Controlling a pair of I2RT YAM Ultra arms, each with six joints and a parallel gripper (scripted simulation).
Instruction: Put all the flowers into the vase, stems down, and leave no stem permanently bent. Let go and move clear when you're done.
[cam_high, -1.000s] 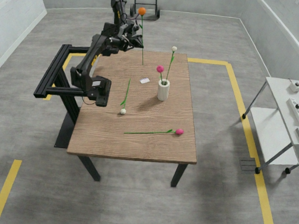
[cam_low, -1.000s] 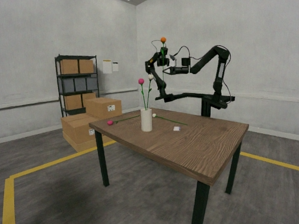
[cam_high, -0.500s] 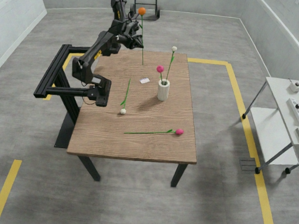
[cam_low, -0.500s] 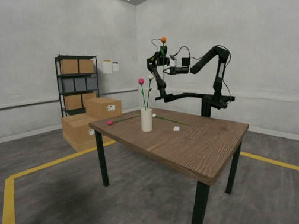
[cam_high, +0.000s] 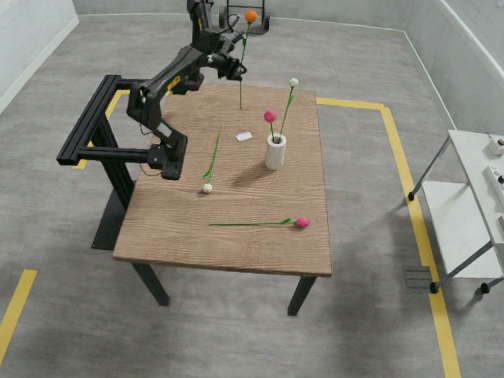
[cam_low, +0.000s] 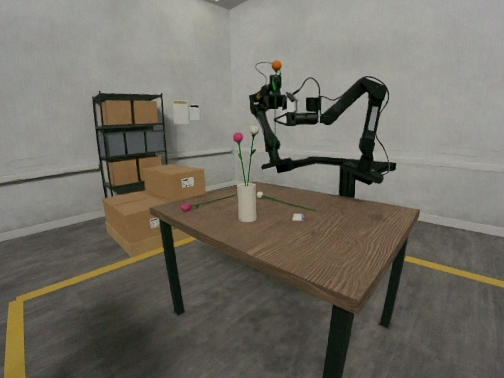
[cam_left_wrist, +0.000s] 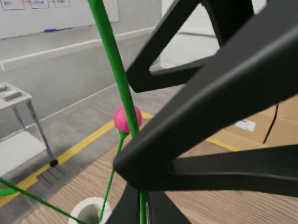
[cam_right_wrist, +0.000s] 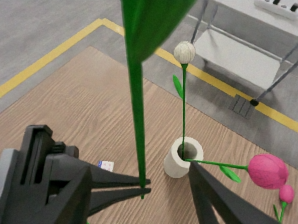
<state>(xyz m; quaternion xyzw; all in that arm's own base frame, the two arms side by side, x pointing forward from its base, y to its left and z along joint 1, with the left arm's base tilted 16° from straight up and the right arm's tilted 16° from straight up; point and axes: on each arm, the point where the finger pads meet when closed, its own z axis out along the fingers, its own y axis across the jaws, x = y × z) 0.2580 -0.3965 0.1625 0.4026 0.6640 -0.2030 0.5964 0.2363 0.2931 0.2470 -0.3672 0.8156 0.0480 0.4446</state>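
Right now the orange flower is 21 cm above my left hand, 2 cm to the left of it and 2 cm ahead of it. The rest, counted from my left hand: small white card: 45 cm below, 14 cm to the left, 1 cm ahead.
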